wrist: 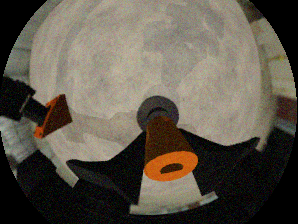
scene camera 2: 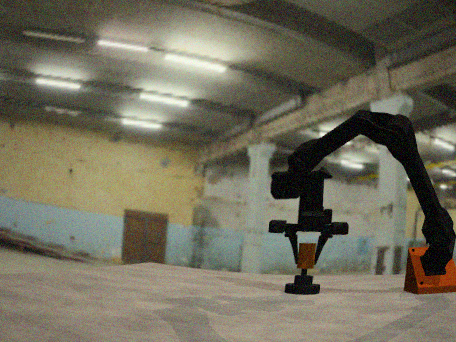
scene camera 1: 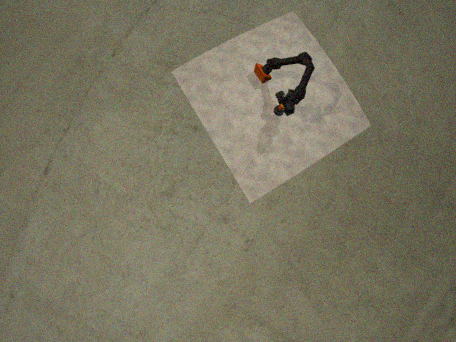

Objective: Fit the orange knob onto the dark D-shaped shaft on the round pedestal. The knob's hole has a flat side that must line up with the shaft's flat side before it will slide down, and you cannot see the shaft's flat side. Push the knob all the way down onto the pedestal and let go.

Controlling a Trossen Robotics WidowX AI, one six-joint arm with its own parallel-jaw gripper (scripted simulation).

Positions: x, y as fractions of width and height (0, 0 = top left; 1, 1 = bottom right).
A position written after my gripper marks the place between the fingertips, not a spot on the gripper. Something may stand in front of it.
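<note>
My gripper (scene camera 2: 0.67, 0.77), which you'd also find in the wrist view (wrist: 0.55, 0.59), is holding an orange knob (wrist: 0.57, 0.70), and there's a round dark pedestal (wrist: 0.52, 0.48) here too.
</note>
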